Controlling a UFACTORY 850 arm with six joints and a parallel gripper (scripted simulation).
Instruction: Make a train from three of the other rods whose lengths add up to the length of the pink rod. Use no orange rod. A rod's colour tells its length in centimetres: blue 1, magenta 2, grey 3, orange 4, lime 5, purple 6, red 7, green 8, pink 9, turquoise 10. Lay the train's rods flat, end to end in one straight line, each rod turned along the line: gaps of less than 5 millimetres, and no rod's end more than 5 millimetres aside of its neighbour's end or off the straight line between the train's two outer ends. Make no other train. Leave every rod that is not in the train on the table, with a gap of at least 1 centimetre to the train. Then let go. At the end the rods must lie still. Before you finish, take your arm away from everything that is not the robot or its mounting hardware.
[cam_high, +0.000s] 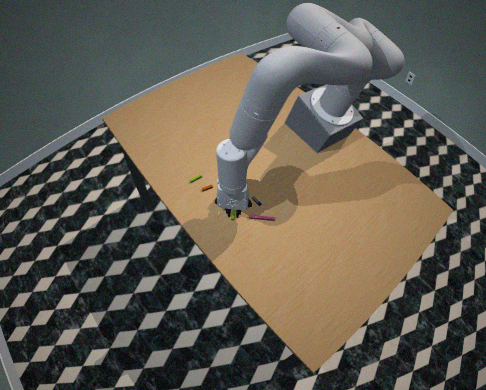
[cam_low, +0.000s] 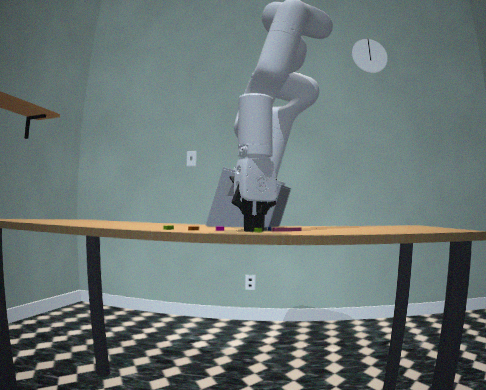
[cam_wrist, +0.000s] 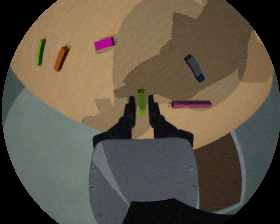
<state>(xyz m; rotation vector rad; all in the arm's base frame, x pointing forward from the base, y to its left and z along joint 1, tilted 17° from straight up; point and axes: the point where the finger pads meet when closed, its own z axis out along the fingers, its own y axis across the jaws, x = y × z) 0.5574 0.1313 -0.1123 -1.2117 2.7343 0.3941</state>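
Right now my hand is 10 cm past the grey rod and 2 cm above it. Round my hand: magenta rod: 4 cm behind, 9 cm to the right, 2 cm below; pink rod: 7 cm behind, 7 cm to the left, 2 cm below; blue rod: 10 cm behind, 2 cm to the left, 2 cm below.
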